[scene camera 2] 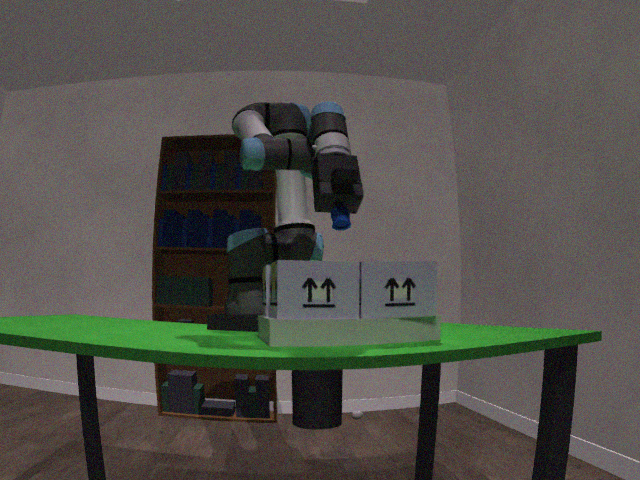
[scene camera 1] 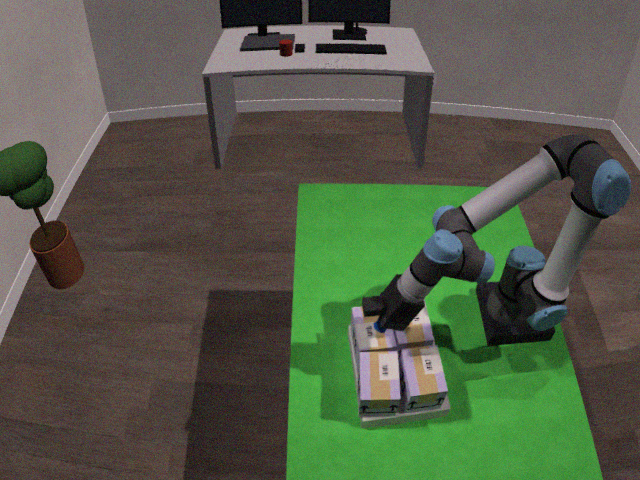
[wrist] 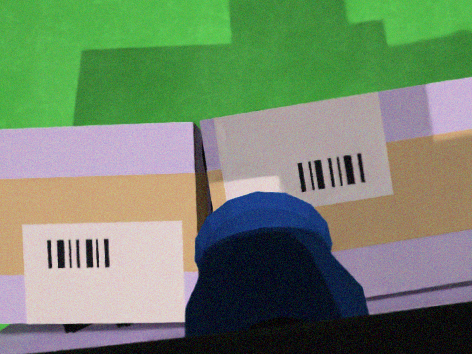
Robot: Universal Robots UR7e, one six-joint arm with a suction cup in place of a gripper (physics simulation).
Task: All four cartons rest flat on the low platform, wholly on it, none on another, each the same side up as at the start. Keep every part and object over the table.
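Seen in the pictures: end effector, tool point: (scene camera 2: 341, 225) (scene camera 1: 380, 327) (wrist: 263, 253); arm's base, origin of the base link: (scene camera 2: 251, 314) (scene camera 1: 508, 307).
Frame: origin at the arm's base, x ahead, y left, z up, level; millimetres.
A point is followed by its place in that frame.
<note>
Four lilac and tan cartons stand on the low pale platform (scene camera 1: 405, 417) @[z -6, x 397, y 318 mm] (scene camera 2: 351, 331) @[z -18, x 513, y 141 mm], none on another. In scene camera 1 they are the front left carton (scene camera 1: 379, 379) @[z 106, x 469, y 250 mm] (scene camera 2: 398, 271) @[z 87, x 514, y 228 mm] (wrist: 100, 200) @[z 105, x 475, y 210 mm], the front right carton (scene camera 1: 421, 379) @[z 105, x 363, y 265 mm], the back left carton (scene camera 1: 379, 342) @[z 106, x 452, y 137 mm] (scene camera 2: 317, 271) @[z 87, x 508, y 82 mm] (wrist: 425, 185) @[z 105, x 461, y 53 mm] and the back right carton (scene camera 1: 417, 335) @[z 105, x 348, y 128 mm]. The back left carton is slightly turned against the front left one. The two left cartons show upward arrows in scene camera 2. My gripper (scene camera 1: 379, 327) (scene camera 2: 341, 219) (wrist: 262, 215), a blue suction cup, is open, tilted and apart above the back left carton. The wrist partly hides the back cartons.
The green table (scene camera 1: 336, 232) @[z -44, x 500, y -434 mm] (scene camera 2: 129, 335) @[z -44, x 438, y -271 mm] bears the platform and my arm's base (scene camera 1: 516, 330) @[z 6, x 3, y 94 mm]. A white desk (scene camera 1: 310, 64) with monitors and a red cup (scene camera 1: 285, 48) stands behind. A potted plant (scene camera 1: 59, 258) is at the left. A bookshelf (scene camera 2: 217, 250) stands behind the arm.
</note>
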